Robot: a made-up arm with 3 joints. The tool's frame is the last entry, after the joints.
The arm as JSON. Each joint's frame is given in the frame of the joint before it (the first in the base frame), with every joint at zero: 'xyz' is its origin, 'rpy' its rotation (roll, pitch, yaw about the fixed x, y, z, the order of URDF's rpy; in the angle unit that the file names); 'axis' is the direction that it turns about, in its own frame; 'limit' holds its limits. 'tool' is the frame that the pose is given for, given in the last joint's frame.
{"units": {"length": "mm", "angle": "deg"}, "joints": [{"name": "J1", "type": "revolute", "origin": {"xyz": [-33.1, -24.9, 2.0], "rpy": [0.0, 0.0, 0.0]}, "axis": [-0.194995, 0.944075, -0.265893], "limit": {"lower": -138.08, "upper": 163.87}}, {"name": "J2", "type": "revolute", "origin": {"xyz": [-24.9, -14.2, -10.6], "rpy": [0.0, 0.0, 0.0]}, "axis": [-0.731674, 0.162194, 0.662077], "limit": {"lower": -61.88, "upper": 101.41}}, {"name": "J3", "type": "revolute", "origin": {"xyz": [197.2, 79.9, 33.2], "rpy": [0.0, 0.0, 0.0]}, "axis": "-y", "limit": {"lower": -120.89, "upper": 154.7}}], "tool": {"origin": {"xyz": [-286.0, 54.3, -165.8], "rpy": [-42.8, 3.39, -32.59]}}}
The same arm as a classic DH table. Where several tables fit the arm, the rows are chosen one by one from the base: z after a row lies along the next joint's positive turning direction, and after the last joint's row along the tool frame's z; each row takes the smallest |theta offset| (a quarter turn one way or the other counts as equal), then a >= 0, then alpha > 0; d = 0 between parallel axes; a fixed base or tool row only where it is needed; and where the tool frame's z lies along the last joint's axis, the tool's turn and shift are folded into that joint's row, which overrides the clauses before.
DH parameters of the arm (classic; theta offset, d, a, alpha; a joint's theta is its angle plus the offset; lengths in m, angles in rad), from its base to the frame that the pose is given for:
base (fixed): 0.2037 -0.0029 -0.0375 -1.8399
J1: -0.7597 -0.0252 -0.0284 1.4508
J2: -0.3367 -0.1159 0.1569 1.7337
J3: -1.3378 -0.3405 -0.1708 -2.1521
tool (fixed): -0.6989 -0.3387 0.0000 0.0000
Joint limits (rad, base to tool): -2.4100..2.8601 -1.0800..1.7699 -2.1099..2.7000

